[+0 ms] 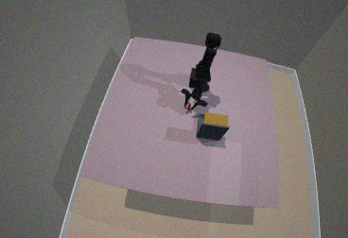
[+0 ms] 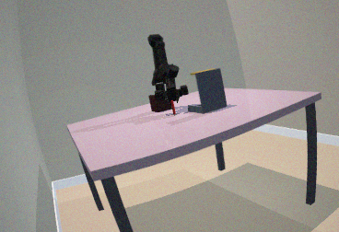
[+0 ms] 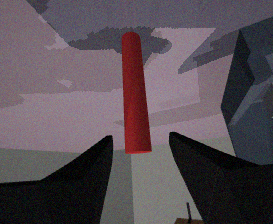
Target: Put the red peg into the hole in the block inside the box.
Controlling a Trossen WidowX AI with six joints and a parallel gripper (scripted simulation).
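The red peg lies 30 mm behind my gripper tip and 30 mm below it. Also, from my gripper tip: yellow roof: 90 mm ahead, 190 mm to the left, 140 mm above.
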